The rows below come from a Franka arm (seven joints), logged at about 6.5 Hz.
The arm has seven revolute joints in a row. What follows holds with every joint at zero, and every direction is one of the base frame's. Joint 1 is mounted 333 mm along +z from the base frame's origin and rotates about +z. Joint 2 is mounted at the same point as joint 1 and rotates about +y. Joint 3 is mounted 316 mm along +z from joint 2 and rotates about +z. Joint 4 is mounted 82.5 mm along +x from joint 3 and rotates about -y. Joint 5 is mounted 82.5 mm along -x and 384 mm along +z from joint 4 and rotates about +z. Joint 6 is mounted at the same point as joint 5 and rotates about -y. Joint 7 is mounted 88 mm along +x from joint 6 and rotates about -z. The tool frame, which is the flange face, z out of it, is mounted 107 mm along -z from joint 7; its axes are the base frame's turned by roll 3.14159, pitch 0 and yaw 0 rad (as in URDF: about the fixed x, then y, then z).
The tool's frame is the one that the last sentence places.
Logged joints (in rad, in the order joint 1, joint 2, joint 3, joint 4, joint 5, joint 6, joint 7), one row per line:
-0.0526, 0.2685, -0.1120, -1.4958, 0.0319, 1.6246, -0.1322
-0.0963, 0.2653, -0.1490, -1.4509, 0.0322, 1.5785, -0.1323
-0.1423, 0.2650, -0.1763, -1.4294, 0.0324, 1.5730, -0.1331
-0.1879, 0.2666, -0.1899, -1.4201, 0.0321, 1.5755, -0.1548
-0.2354, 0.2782, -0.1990, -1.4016, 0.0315, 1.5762, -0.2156
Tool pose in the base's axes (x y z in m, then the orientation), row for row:
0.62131, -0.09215, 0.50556, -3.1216, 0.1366, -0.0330
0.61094, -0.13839, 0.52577, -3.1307, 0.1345, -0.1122
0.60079, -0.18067, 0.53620, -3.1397, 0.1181, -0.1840
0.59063, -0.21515, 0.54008, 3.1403, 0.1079, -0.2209
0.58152, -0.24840, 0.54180, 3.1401, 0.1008, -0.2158
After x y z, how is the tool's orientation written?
As angles about the fixed x, y, z axes (roll, pitch, yaw), in radians.
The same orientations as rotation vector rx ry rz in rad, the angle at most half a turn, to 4 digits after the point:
-3.1117, 0.0535, 0.2123
-3.1113, 0.1759, 0.2086
-3.1103, 0.2871, 0.1836
-3.1074, 0.3445, 0.1680
-3.1101, 0.3368, 0.1571

